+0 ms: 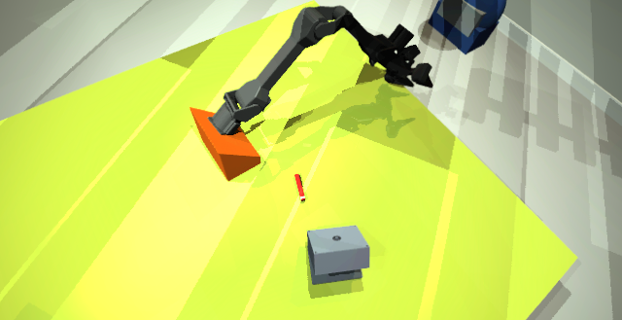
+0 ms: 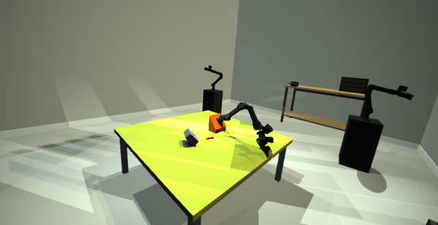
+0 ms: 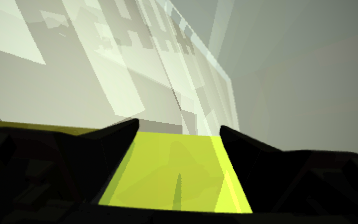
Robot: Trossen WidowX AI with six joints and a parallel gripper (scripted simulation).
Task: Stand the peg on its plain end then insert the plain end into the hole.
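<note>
Now: gripper tip 550 mm to the left of the red peg, 50 mm above it and 10 mm short of it. From my gripper tip the other things lie so: grey sloped panel (600 mm to the right, 190 mm ahead, 10 mm above).
</note>
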